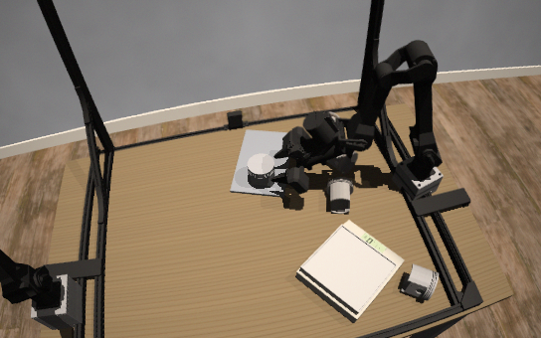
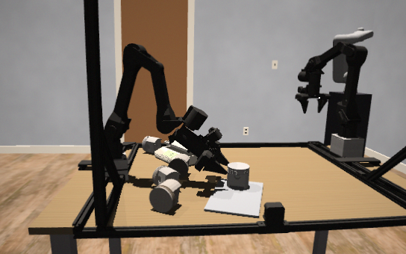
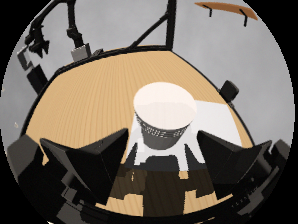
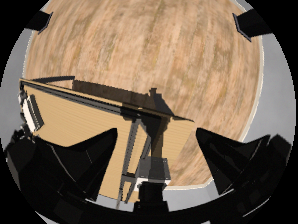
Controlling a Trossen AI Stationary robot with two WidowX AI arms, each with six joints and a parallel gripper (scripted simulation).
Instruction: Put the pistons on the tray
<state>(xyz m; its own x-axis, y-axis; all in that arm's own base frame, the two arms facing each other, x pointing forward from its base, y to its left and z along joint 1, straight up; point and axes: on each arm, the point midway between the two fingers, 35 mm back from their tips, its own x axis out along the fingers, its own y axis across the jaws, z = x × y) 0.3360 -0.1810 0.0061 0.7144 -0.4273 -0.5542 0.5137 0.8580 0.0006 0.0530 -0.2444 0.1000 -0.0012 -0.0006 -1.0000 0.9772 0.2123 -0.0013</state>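
Right now my left hand is 100 mm past the flat steel tray, 80 mm above it and 20 mm to the left of it.
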